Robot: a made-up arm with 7 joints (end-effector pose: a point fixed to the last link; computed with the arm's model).
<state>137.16 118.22 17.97 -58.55 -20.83 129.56 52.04</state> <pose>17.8 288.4 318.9 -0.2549 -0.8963 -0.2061 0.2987</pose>
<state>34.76 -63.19 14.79 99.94 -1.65 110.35 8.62</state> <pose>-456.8 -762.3 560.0 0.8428 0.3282 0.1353 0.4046</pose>
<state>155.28 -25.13 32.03 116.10 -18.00 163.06 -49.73</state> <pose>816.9 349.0 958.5 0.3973 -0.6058 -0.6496 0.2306</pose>
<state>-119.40 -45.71 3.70 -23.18 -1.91 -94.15 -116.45</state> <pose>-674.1 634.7 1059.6 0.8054 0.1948 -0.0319 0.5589</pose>
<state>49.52 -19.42 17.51 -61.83 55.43 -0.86 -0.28</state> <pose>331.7 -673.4 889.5 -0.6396 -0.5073 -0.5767 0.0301</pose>
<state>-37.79 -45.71 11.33 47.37 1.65 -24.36 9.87</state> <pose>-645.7 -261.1 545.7 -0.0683 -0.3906 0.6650 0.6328</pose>
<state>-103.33 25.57 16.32 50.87 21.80 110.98 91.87</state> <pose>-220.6 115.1 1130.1 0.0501 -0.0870 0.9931 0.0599</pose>
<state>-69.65 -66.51 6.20 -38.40 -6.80 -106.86 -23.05</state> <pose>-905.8 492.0 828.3 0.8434 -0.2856 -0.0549 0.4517</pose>
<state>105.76 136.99 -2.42 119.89 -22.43 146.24 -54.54</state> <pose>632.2 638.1 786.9 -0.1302 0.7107 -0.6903 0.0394</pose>
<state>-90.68 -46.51 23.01 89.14 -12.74 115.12 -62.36</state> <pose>-750.1 644.2 792.6 0.9569 -0.0580 -0.0343 0.2826</pose>
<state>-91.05 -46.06 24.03 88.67 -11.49 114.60 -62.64</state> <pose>-735.7 660.9 816.8 0.9597 -0.0686 -0.0494 0.2681</pose>
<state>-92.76 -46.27 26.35 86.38 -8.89 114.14 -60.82</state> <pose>-676.6 723.1 863.1 0.9592 -0.1204 -0.0937 0.2381</pose>
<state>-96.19 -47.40 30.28 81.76 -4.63 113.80 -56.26</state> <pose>-541.3 823.9 935.5 0.9417 -0.2225 -0.1723 0.1843</pose>
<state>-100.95 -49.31 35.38 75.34 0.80 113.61 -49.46</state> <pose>-323.7 909.6 1020.9 0.8891 -0.3551 -0.2696 0.1039</pose>
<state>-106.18 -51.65 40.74 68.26 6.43 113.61 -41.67</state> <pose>-68.5 925.8 1096.0 0.7989 -0.4820 -0.3597 0.0062</pose>
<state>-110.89 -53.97 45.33 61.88 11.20 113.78 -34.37</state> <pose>150.1 873.9 1144.0 -0.6952 0.5743 0.4232 0.0878</pose>
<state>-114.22 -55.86 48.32 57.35 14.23 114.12 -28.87</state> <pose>286.7 807.0 1163.4 -0.6132 0.6259 0.4566 0.1543</pose>
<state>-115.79 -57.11 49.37 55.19 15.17 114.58 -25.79</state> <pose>342.3 773.0 1161.8 -0.5739 0.6476 0.4675 0.1808</pose>
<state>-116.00 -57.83 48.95 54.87 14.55 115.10 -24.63</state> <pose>345.7 776.7 1148.2 -0.5706 0.6532 0.4658 0.1754</pose>
